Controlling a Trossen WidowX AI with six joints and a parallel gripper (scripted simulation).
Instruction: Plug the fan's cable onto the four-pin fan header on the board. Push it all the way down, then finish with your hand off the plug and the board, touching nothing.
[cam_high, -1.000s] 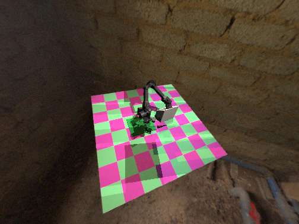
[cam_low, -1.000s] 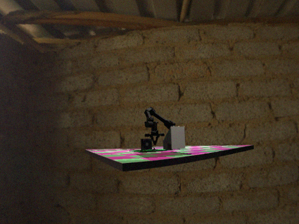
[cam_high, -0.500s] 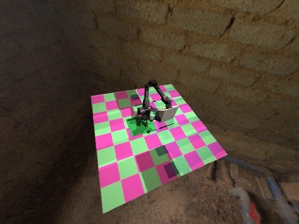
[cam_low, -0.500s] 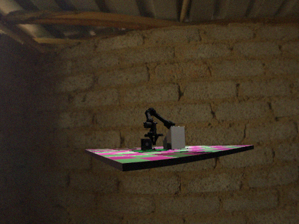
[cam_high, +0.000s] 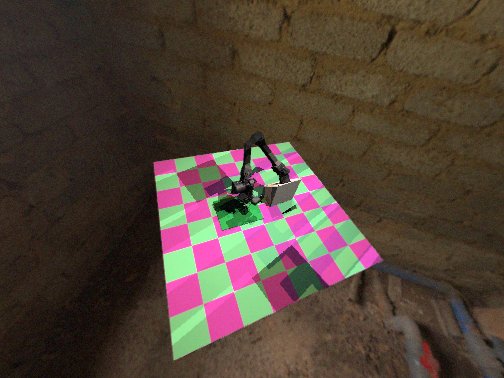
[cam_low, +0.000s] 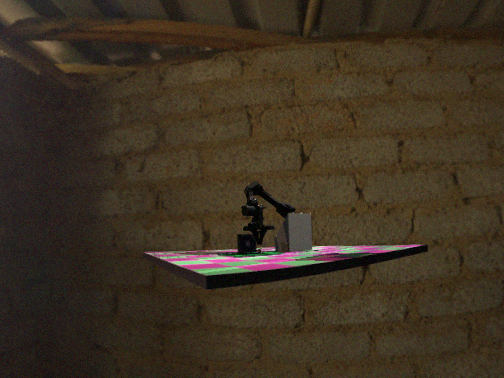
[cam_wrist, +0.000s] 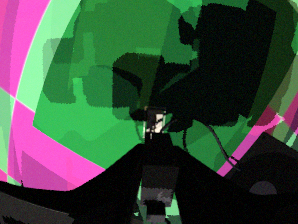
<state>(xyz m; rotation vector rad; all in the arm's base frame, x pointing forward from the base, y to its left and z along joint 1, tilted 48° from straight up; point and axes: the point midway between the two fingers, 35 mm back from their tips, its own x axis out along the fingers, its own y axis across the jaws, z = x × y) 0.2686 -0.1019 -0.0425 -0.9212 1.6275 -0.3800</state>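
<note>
The dark plug is 1 cm behind my gripper tip and 1 cm above it. Also, from my gripper tip: green board 6 cm ahead, 8 cm below; black fan 1 cm behind, 14 cm to the right, 1 cm below.
</note>
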